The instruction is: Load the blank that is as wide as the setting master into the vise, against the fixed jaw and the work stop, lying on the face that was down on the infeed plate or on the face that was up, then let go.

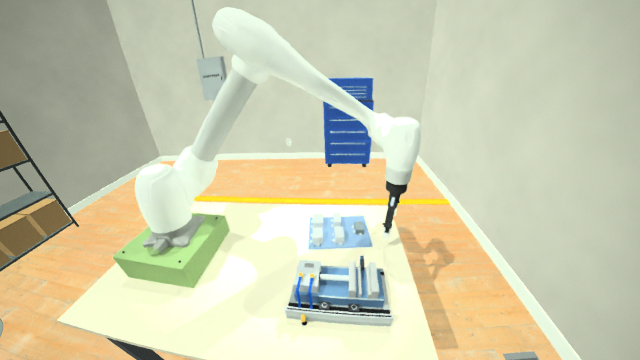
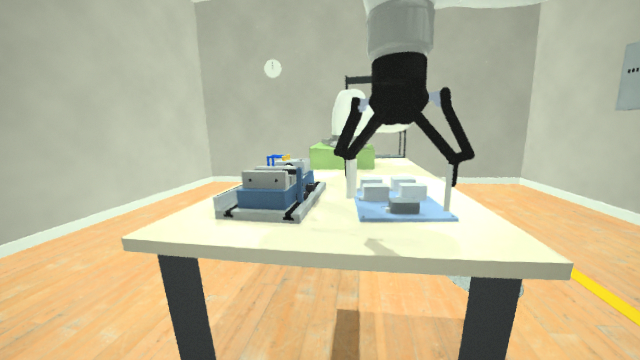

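Pixels of known places: gripper, fingertip midpoint: [image 2: 394, 202]; arm's base, link origin: [image 1: 176, 231].
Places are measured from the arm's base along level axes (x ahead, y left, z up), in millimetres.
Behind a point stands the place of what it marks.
My gripper [image 1: 386, 233] {x 858, y -24, z -37 mm} [image 2: 399, 202] {x 858, y -24, z -37 mm} is open and empty. Its fingers point down, low over the table's end, beside the outer end of the blue infeed plate [image 1: 352, 243] {x 705, y -43, z -92 mm} [image 2: 372, 211] {x 745, y -33, z -92 mm}. Several light grey blanks stand on the plate, among them a blank [image 1: 338, 234] [image 2: 412, 191] and another blank [image 1: 317, 236] [image 2: 375, 192]. The darker grey block [image 1: 359, 228] {x 746, y 12, z -67 mm} [image 2: 404, 206] {x 767, y 27, z -76 mm}, apparently the setting master, sits near the plate's outer end. The vise [image 1: 335, 288] {x 603, y -263, z -40 mm} [image 2: 266, 198] {x 748, y -253, z -56 mm} has its jaws apart, with no blank visible between them. The outer jaw [image 1: 372, 281] [image 2: 265, 179] looks fixed; an upright post [image 1: 362, 263] {x 695, y -211, z -5 mm} [image 2: 299, 184] {x 707, y -187, z -38 mm} looks like the work stop.
The vise stands beside the plate, with blue hoses [image 1: 311, 292] {x 531, y -270, z -35 mm} and a grey cylinder block [image 1: 309, 270] {x 530, y -216, z -4 mm} at its inner end. The green robot base [image 1: 165, 265] {x 53, y -173, z 4 mm} [image 2: 325, 158] {x 131, y -115, z -48 mm} is at the far end of the table [image 1: 225, 320] {x 266, y -305, z -100 mm} [image 2: 340, 240] {x 857, y -110, z -100 mm}.
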